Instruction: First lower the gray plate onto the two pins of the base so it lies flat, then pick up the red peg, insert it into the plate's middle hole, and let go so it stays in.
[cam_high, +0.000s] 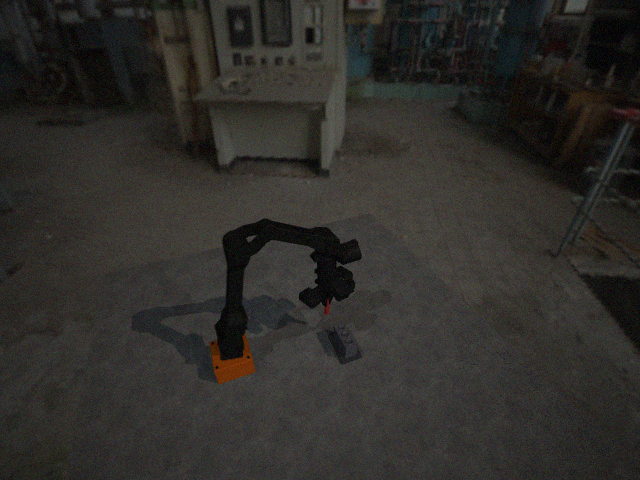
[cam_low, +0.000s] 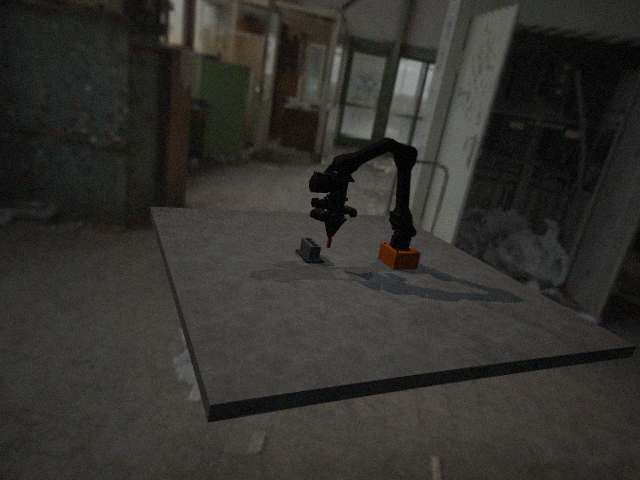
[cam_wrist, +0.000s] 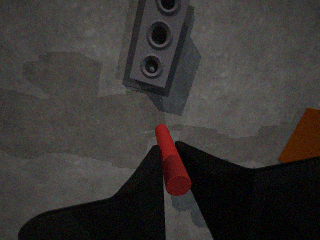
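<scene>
The gray plate lies 9 cm to the right of my gripper tip, 7 cm below it and 4 cm ahead of it. Round my gripper tip: red peg: right at my gripper tip.
</scene>
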